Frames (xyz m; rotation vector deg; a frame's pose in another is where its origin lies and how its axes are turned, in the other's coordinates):
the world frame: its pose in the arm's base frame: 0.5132 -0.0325 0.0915 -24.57 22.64 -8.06
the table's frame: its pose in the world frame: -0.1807 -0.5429 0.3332 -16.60 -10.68 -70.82
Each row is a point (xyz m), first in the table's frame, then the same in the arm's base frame.
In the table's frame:
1: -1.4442 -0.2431 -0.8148
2: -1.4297 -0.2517 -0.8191
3: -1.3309 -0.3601 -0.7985
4: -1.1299 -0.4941 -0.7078
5: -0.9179 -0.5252 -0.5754
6: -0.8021 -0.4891 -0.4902
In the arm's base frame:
1: -0.6125 0.2268 -0.4876
2: -0.6161 0.2127 -0.4780
3: -0.6620 0.1475 -0.3532
4: -0.6629 0.0479 -0.1151
5: -0.5568 -0.0312 0.0992
6: -0.4492 -0.0649 0.1954

